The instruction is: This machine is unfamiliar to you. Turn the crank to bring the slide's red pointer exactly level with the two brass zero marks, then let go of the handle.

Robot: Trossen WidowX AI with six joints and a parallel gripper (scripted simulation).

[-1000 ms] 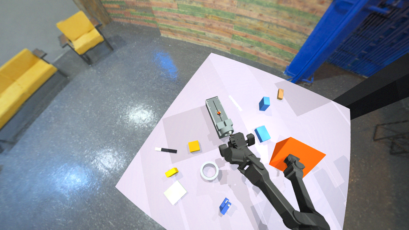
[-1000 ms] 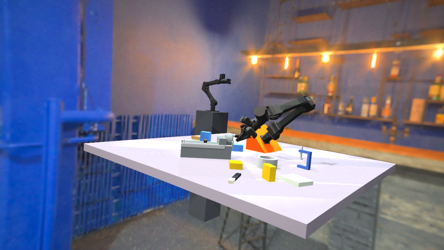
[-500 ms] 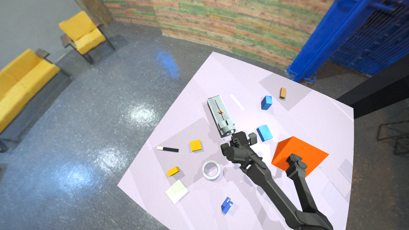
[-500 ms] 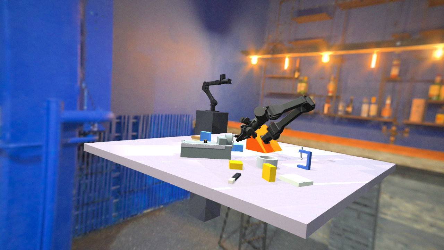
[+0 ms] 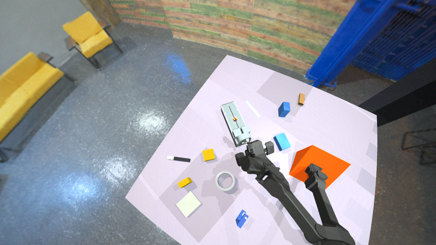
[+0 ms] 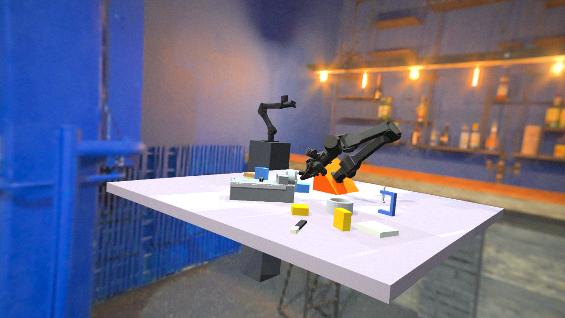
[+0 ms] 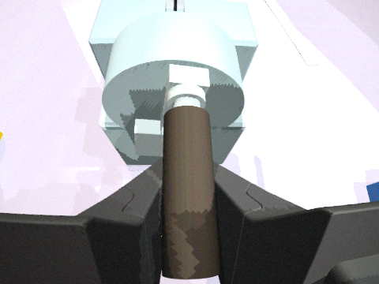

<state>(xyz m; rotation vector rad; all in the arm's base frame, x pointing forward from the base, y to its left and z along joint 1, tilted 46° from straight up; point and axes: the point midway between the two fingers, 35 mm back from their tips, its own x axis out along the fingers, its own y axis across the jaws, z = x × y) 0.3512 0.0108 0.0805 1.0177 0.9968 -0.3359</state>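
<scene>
My gripper tip is now 3 cm below the brown crank handle, 1 cm to the right of it and 1 cm past it. Round my gripper tip: metal strip 27 cm to the right, 9 cm below, 8 cm ahead; blue clamp 33 cm to the left, 14 cm behind, 4 cm below; red pointer 13 cm ahead, 10 cm to the right, 1 cm below.
</scene>
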